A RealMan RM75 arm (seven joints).
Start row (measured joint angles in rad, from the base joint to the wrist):
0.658 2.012 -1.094 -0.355 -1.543 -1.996 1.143
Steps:
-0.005 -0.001 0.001 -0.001 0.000 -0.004 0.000
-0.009 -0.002 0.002 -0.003 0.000 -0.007 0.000
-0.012 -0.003 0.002 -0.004 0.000 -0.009 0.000
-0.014 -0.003 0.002 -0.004 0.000 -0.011 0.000
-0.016 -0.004 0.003 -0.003 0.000 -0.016 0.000
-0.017 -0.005 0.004 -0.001 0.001 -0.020 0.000
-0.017 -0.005 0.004 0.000 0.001 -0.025 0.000
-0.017 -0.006 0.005 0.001 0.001 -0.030 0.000
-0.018 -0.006 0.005 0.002 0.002 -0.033 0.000
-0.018 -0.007 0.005 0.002 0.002 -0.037 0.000
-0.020 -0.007 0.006 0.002 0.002 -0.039 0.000
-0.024 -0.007 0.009 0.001 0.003 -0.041 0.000
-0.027 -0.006 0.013 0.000 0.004 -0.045 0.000
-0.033 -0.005 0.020 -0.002 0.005 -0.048 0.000
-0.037 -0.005 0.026 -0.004 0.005 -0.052 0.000
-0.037 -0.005 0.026 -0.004 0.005 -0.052 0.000
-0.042 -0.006 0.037 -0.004 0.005 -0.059 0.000
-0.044 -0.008 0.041 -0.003 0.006 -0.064 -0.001
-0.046 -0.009 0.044 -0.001 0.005 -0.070 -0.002
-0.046 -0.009 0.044 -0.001 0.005 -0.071 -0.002
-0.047 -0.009 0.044 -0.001 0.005 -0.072 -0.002
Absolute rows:
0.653 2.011 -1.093 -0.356 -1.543 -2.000 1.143
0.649 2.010 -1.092 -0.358 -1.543 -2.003 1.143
0.646 2.009 -1.092 -0.359 -1.543 -2.005 1.143
0.644 2.009 -1.092 -0.359 -1.543 -2.007 1.143
0.642 2.008 -1.091 -0.358 -1.543 -2.012 1.143
0.641 2.007 -1.090 -0.356 -1.542 -2.016 1.143
0.641 2.007 -1.090 -0.355 -1.542 -2.021 1.143
0.641 2.006 -1.089 -0.354 -1.542 -2.026 1.143
0.640 2.006 -1.089 -0.353 -1.541 -2.029 1.143
0.640 2.005 -1.089 -0.353 -1.541 -2.033 1.143
0.638 2.005 -1.088 -0.353 -1.541 -2.035 1.143
0.634 2.005 -1.085 -0.354 -1.540 -2.037 1.143
0.631 2.006 -1.081 -0.355 -1.539 -2.041 1.143
0.625 2.007 -1.074 -0.357 -1.538 -2.044 1.143
0.621 2.007 -1.068 -0.359 -1.538 -2.048 1.143
0.621 2.007 -1.068 -0.359 -1.538 -2.048 1.143
0.616 2.006 -1.057 -0.359 -1.538 -2.055 1.143
0.614 2.004 -1.053 -0.358 -1.537 -2.060 1.142
0.612 2.003 -1.050 -0.356 -1.538 -2.066 1.141
0.612 2.003 -1.050 -0.356 -1.538 -2.067 1.141
0.611 2.003 -1.050 -0.356 -1.538 -2.068 1.141

